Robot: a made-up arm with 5 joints. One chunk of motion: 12 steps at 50 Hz.
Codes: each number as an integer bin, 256 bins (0 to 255) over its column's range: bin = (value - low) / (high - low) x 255, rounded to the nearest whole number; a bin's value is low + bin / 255 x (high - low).
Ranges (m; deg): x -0.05..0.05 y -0.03..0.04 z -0.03..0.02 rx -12..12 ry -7..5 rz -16..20
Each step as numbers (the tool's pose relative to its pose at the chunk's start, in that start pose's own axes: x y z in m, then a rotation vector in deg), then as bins.
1 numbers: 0.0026 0.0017 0.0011 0.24 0.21 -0.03
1 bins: 134 115 159 130 153 113
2 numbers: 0.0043 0.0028 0.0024 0.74 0.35 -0.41
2 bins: 138 119 165 135 156 110
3 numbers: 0.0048 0.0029 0.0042 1.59 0.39 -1.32
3 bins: 140 120 174 144 157 104
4 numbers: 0.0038 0.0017 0.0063 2.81 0.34 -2.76
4 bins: 137 115 185 157 156 94
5 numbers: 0.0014 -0.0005 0.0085 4.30 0.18 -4.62
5 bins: 131 107 196 173 153 81
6 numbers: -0.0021 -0.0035 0.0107 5.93 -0.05 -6.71
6 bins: 122 97 208 191 148 66
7 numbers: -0.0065 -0.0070 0.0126 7.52 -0.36 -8.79
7 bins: 111 84 217 207 141 51
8 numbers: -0.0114 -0.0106 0.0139 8.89 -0.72 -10.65
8 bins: 98 71 224 222 133 38
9 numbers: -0.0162 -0.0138 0.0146 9.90 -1.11 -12.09
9 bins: 86 59 227 233 125 28
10 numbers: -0.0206 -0.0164 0.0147 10.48 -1.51 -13.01
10 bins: 75 50 228 239 117 21
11 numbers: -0.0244 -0.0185 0.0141 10.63 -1.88 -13.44
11 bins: 65 42 225 240 109 18
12 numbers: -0.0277 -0.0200 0.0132 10.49 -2.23 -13.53
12 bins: 57 36 220 239 101 17
